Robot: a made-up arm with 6 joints. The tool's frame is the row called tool. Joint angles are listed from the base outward. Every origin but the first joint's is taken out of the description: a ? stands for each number. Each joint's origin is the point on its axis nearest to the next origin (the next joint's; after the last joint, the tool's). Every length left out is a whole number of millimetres.
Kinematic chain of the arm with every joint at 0, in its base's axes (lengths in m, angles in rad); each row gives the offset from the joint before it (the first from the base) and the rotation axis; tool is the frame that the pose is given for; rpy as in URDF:
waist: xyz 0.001 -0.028 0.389 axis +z
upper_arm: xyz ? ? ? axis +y
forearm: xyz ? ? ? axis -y
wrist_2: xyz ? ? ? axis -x
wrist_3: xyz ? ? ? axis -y
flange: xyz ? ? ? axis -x
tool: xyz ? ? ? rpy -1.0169 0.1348 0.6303
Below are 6 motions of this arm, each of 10 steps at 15 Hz.
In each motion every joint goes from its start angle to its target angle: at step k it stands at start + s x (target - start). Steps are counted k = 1, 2, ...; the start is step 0. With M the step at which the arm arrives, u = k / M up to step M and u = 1 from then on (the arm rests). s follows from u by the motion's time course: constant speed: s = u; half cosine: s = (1 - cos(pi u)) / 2; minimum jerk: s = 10 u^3 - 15 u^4 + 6 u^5.
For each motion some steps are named. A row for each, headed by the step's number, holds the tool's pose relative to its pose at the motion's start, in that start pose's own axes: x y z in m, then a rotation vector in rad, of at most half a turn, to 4 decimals.
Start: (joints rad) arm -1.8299 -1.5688 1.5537 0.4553 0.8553 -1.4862
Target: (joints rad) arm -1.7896 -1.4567 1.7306 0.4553 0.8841 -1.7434
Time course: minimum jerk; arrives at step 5
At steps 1, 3, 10:
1: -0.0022 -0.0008 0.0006 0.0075 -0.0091 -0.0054
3: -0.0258 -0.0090 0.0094 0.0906 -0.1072 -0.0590
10: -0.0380 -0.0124 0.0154 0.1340 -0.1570 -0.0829

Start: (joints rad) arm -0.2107 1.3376 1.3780 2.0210 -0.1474 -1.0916
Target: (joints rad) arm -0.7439 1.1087 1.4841 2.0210 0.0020 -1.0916
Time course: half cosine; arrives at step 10
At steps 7, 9, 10:
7: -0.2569 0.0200 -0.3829 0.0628 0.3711 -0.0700
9: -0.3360 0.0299 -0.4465 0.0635 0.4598 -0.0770
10: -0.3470 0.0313 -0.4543 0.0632 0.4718 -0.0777

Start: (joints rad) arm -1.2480 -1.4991 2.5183 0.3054 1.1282 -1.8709
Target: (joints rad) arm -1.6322 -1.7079 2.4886 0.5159 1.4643 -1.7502
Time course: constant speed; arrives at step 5
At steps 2, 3, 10:
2: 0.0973 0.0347 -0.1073 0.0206 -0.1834 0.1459
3: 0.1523 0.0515 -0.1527 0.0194 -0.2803 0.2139
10: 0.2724 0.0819 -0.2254 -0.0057 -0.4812 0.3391

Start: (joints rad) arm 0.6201 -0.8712 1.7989 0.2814 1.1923 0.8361
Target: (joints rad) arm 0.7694 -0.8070 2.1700 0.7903 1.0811 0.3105
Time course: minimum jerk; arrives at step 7
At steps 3, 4, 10:
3: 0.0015 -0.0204 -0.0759 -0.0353 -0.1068 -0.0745
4: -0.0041 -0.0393 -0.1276 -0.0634 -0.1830 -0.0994
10: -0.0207 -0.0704 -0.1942 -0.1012 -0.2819 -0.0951

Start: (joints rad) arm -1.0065 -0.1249 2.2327 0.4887 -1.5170 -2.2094
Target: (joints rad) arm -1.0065 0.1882 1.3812 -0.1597 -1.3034 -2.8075
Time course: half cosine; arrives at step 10
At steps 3, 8, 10:
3: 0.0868 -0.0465 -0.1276 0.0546 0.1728 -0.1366
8: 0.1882 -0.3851 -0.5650 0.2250 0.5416 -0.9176
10: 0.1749 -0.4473 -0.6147 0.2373 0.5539 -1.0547

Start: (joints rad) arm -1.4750 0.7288 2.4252 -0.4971 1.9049 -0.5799
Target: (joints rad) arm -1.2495 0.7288 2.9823 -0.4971 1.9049 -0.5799
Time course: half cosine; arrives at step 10
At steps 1, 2, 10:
1: 0.0069 0.0026 -0.0028 -0.0054 -0.0073 -0.0116
2: 0.0272 0.0095 -0.0108 -0.0214 -0.0285 -0.0450
10: 0.2991 0.0021 -0.0911 -0.2668 -0.3144 -0.4357

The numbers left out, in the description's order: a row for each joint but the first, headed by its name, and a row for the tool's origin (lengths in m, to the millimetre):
upper_arm: -0.009 0.045 0
forearm: -0.001 0 0.502
wrist_2: 0.542 0 0.005
wrist_3: 0 -0.089 0.026
flange: -0.024 0 -0.004
tool: 0 -0.015 -0.028

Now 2 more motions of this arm.
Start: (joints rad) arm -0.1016 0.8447 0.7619 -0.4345 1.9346 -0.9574
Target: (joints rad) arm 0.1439 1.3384 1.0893 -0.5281 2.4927 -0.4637
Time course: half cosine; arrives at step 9
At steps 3, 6, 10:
3: -0.0704 0.0591 0.0317 -0.1246 -0.0201 0.0115
6: -0.1985 0.1722 0.1311 -0.3871 -0.0352 0.0154
10: -0.2549 0.2227 0.1976 -0.5225 -0.0304 0.0089

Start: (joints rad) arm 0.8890 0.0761 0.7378 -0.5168 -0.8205 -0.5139
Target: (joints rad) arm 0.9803 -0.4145 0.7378 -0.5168 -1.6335 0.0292
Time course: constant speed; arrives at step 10
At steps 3, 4, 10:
3: -0.0569 0.0758 0.1011 -0.0978 0.1340 0.2089
4: -0.0791 0.1018 0.1319 -0.1338 0.1770 0.2796
10: -0.2409 0.2606 0.2826 -0.3753 0.4204 0.7083

